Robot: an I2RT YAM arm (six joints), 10 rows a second.
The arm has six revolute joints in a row. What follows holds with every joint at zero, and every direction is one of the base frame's. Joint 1 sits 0.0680 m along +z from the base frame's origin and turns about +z. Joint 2 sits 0.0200 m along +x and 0.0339 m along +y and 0.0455 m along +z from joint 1 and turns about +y. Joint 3 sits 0.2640 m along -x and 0.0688 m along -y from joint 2 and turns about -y. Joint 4 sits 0.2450 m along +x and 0.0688 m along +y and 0.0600 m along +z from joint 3 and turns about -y. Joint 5 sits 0.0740 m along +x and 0.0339 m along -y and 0.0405 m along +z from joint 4 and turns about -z. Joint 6 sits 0.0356 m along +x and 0.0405 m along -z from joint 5 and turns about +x. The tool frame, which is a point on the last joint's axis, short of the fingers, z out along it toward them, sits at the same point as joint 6; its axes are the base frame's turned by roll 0.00, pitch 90.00 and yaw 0.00 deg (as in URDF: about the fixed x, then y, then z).
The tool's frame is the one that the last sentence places.
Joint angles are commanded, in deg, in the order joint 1, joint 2, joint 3, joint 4, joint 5, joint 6. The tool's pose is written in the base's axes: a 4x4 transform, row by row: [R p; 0 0 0 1], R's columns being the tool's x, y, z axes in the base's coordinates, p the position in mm. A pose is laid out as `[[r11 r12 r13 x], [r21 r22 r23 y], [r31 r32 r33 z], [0 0 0 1]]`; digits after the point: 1 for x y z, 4 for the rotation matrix.
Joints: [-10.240, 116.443, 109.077, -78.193, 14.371, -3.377]
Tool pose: [[-0.9907 0.1330 0.0297 388.7], [0.1210 0.9587 -0.2576 -79.2], [-0.0627 -0.2516 -0.9658 269.8], [0 0 0 1]]
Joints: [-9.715, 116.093, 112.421, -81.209, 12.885, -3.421]
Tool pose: [[-0.9910 0.1252 0.0481 387.2], [0.1106 0.9658 -0.2345 -74.3], [-0.0758 -0.2270 -0.9709 286.5], [0 0 0 1]]
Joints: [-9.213, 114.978, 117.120, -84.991, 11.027, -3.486]
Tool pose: [[-0.9886 0.1208 0.0900 381.5], [0.0999 0.9729 -0.2084 -68.8], [-0.1127 -0.1970 -0.9739 313.8], [0 0 0 1]]
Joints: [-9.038, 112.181, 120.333, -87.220, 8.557, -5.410]
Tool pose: [[-0.9826 0.0910 0.1618 368.9], [0.0619 0.9824 -0.1764 -64.0], [-0.1750 -0.1633 -0.9709 344.9], [0 0 0 1]]
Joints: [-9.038, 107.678, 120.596, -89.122, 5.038, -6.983]
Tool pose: [[-0.9735 0.0592 0.2208 346.8], [0.0322 0.9918 -0.1240 -58.3], [-0.2263 -0.1136 -0.9674 372.0], [0 0 0 1]]
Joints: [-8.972, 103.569, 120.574, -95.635, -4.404, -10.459]
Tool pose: [[-0.9778 -0.0376 0.2061 316.8], [-0.0289 0.9986 0.0452 -47.2], [-0.2075 0.0382 -0.9775 391.8], [0 0 0 1]]
